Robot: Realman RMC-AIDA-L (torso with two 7-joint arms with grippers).
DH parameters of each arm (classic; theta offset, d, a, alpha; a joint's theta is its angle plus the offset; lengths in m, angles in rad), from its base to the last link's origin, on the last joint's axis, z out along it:
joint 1: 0 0.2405 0 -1.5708
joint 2: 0 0 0 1.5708
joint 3: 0 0.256 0 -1.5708
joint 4: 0 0 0 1.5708
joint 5: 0 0.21 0 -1.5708
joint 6: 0 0 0 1.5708
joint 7: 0 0.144 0 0
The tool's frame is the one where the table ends.
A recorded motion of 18 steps. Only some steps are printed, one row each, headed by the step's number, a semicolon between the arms.
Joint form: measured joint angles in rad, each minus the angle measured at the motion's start. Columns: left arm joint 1, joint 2, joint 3, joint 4, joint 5, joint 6, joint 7; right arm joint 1, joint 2, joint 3, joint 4, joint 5, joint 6, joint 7.
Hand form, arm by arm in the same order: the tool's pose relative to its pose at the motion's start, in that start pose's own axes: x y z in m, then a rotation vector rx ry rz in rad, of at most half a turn. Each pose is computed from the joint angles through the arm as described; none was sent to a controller.
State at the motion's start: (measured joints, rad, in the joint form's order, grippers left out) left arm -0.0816 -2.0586 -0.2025 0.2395 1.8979 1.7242 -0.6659; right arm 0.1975 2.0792 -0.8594 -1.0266 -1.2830 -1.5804 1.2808
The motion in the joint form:
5: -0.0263 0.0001 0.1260 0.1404 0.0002 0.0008 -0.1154; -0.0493 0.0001 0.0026 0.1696 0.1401 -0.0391 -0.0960
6: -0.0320 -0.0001 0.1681 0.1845 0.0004 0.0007 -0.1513; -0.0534 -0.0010 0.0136 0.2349 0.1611 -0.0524 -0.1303
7: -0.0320 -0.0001 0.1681 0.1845 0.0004 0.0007 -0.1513; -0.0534 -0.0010 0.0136 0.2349 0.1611 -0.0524 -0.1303
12: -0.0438 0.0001 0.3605 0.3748 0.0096 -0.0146 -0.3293; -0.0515 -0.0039 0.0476 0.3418 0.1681 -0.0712 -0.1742
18: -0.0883 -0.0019 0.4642 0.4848 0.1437 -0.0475 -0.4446; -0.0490 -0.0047 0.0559 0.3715 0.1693 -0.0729 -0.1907
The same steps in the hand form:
5: 0.0083 -0.0072 0.0101 -0.1214 -0.0839 0.0143; 0.0202 0.0068 -0.0293 0.1093 -0.1073 0.0764
6: 0.0112 -0.0089 0.0133 -0.1587 -0.1123 0.0203; 0.0289 0.0088 -0.0372 0.1447 -0.1249 0.0974
7: 0.0112 -0.0089 0.0133 -0.1587 -0.1123 0.0203; 0.0289 0.0088 -0.0372 0.1447 -0.1249 0.0974
12: 0.0232 -0.0144 0.0280 -0.3033 -0.2597 0.0336; 0.0437 0.0119 -0.0490 0.2013 -0.1377 0.1370
18: 0.0196 -0.0095 0.0471 -0.4305 -0.4445 0.0530; 0.0478 0.0126 -0.0513 0.2174 -0.1392 0.1439

